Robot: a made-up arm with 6 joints. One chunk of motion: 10 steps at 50 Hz.
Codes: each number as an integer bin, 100 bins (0 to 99) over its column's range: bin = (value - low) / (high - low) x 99, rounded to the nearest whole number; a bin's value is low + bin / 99 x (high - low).
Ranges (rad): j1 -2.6..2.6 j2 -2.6..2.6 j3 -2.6..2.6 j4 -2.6..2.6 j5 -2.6..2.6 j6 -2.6..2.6
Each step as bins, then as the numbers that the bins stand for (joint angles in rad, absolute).
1 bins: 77 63 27 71 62 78
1 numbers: 1.4444 0.7091 -1.1818 1.1293 0.6566 1.4970
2 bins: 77 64 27 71 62 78
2 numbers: 1.4444 0.7616 -1.1818 1.1293 0.6566 1.4970
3 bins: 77 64 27 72 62 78
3 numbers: 1.4444 0.7616 -1.1818 1.1818 0.6566 1.4970
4 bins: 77 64 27 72 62 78
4 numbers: 1.4444 0.7616 -1.1818 1.1818 0.6566 1.4970
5 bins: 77 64 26 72 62 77
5 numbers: 1.4444 0.7616 -1.2343 1.1818 0.6566 1.4444
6 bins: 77 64 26 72 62 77
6 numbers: 1.4444 0.7616 -1.2343 1.1818 0.6566 1.4444
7 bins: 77 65 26 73 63 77
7 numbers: 1.4444 0.8141 -1.2343 1.2343 0.7091 1.4444
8 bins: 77 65 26 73 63 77
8 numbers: 1.4444 0.8141 -1.2343 1.2343 0.7091 1.4444
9 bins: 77 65 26 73 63 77
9 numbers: 1.4444 0.8141 -1.2343 1.2343 0.7091 1.4444
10 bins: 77 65 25 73 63 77
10 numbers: 1.4444 0.8141 -1.2869 1.2343 0.7091 1.4444
